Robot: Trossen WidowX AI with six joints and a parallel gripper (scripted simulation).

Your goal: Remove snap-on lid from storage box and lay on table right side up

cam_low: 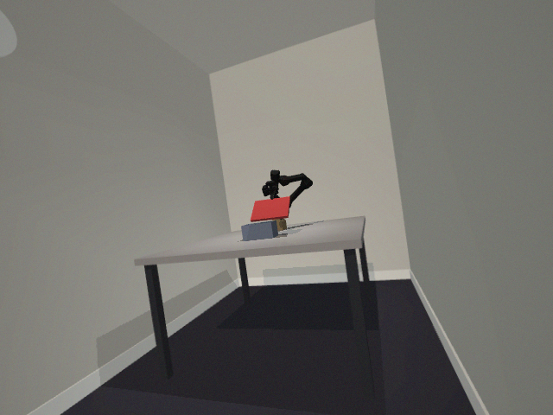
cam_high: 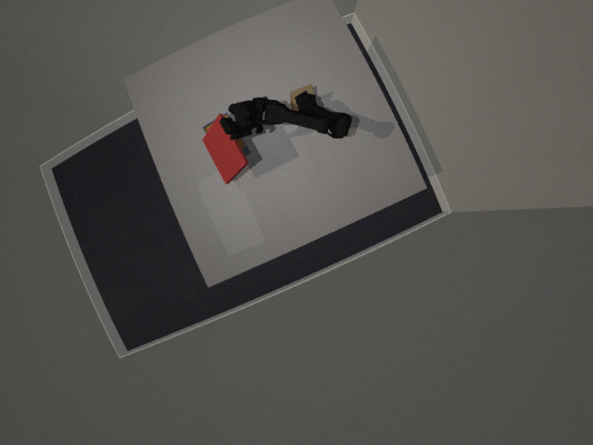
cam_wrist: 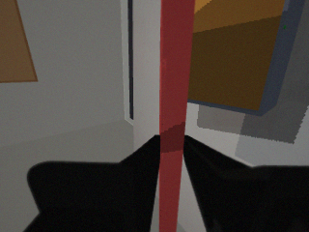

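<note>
The red lid lies 70 mm ahead of my gripper tip and 50 mm below it. The rest, counted from my gripper tip: storage box: 40 mm ahead, 100 mm to the right, 190 mm below.
</note>
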